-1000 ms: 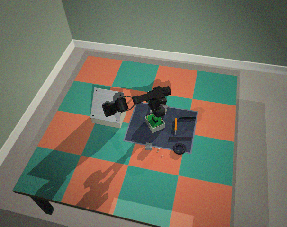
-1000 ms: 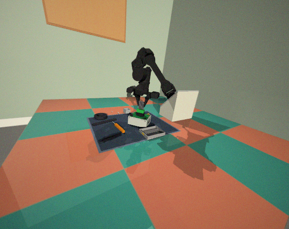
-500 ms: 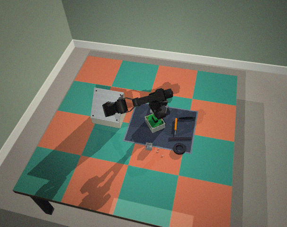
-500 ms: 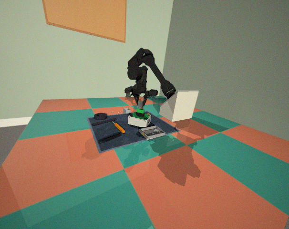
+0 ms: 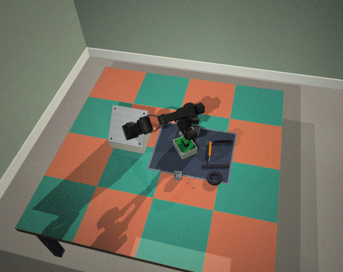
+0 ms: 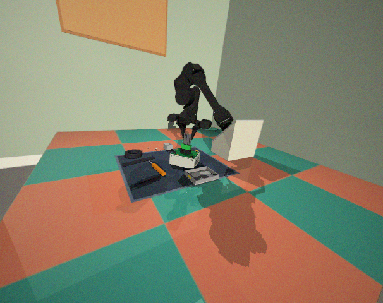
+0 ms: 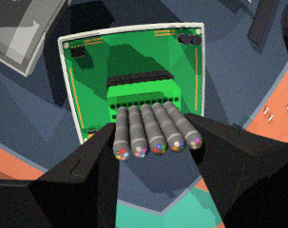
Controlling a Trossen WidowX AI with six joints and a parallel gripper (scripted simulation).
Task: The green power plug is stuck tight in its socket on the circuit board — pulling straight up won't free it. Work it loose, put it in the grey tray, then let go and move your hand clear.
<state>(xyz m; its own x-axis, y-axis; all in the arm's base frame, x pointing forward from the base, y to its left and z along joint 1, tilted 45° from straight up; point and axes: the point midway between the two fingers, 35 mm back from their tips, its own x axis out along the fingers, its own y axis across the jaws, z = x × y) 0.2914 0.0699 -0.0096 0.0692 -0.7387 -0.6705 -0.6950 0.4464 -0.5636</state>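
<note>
Now: the green power plug 30 mm below my gripper tip. Round my gripper tip: black bar: 200 mm ahead, 120 mm below, 70 mm to the right; then dark mat: 120 mm below, 50 mm ahead.
</note>
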